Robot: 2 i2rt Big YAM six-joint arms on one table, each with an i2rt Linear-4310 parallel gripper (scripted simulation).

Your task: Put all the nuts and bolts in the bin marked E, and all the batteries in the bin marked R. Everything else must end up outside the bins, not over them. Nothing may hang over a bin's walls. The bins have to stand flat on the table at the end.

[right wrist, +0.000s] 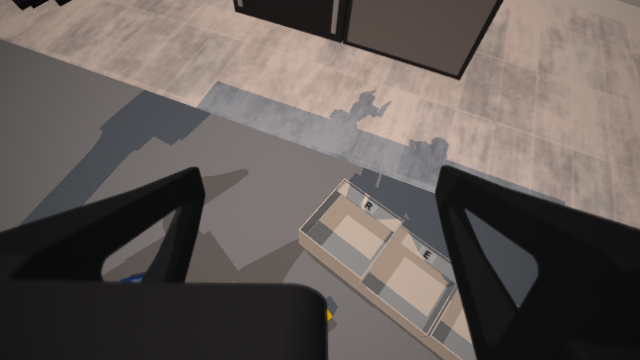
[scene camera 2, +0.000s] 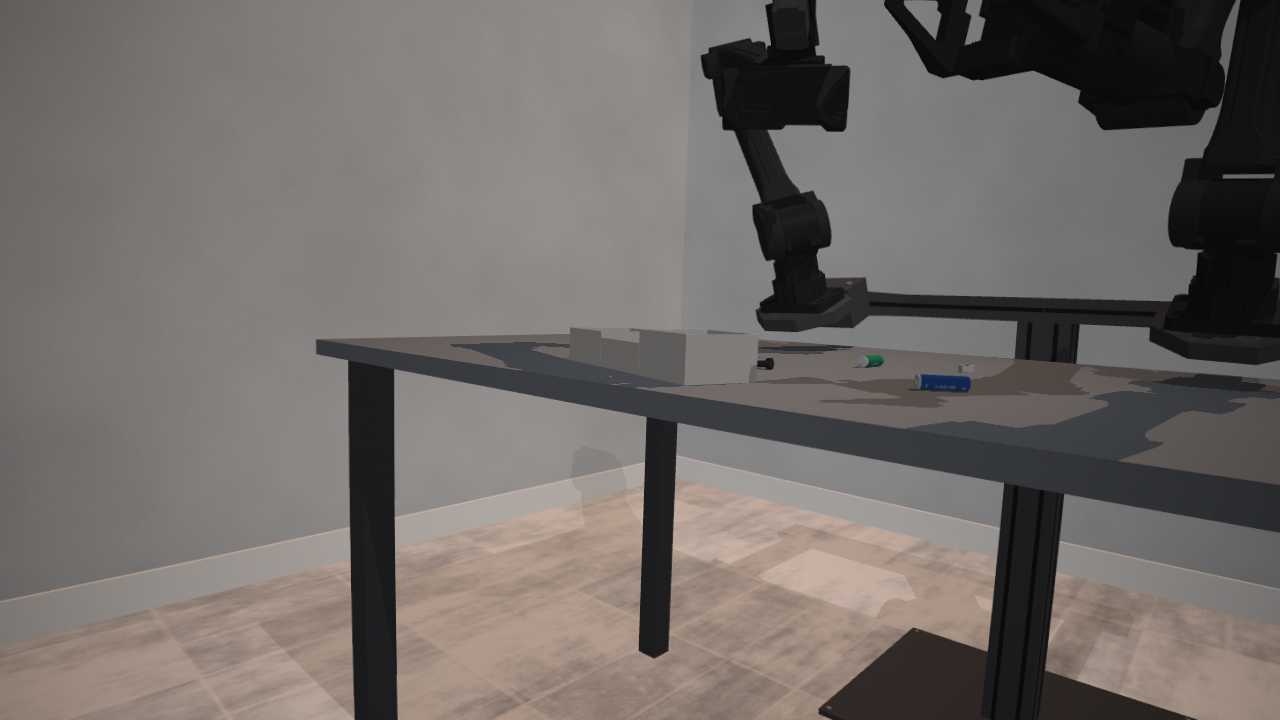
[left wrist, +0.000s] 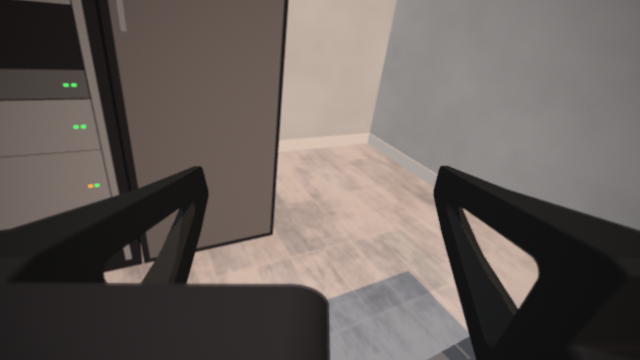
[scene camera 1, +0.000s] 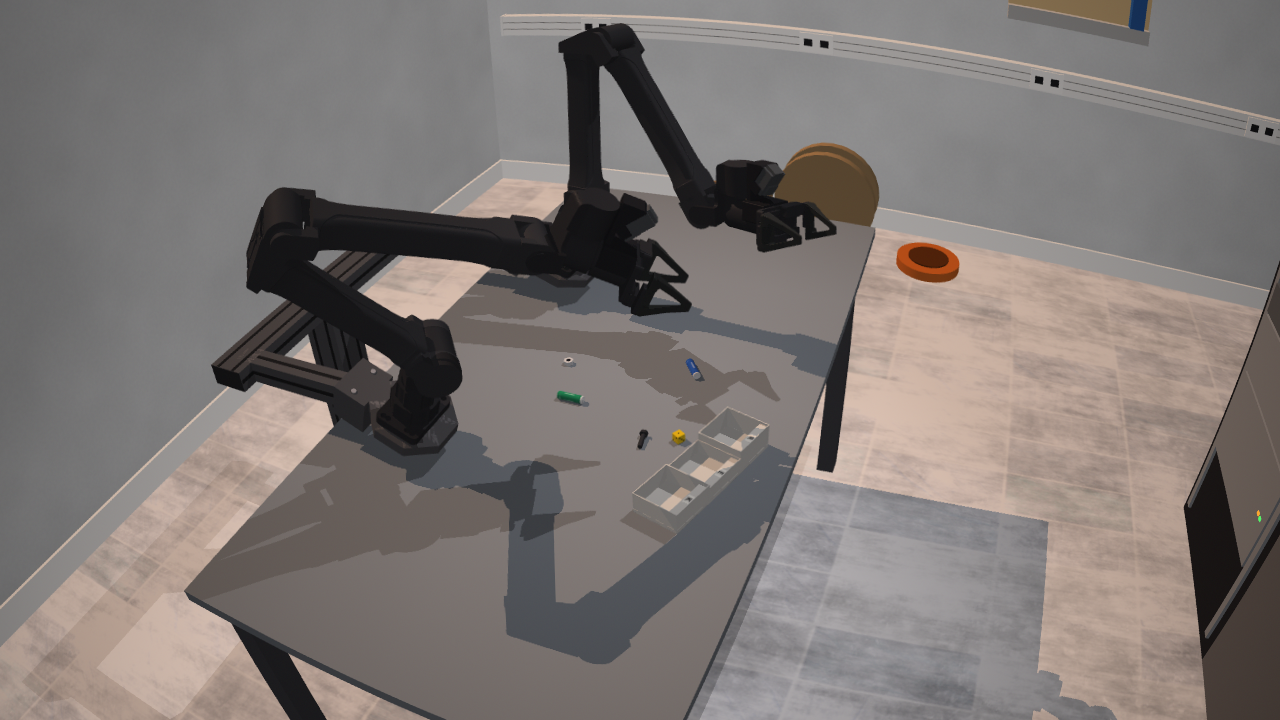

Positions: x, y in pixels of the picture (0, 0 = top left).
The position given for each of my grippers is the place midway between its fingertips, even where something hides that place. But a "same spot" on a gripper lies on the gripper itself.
My right gripper shows in the right wrist view, in scene camera 2 (769, 112) and in scene camera 1; in the left wrist view it is out of frame. One and the same spot on my right gripper: (right wrist: 50, 309) is (scene camera 1: 648, 244).
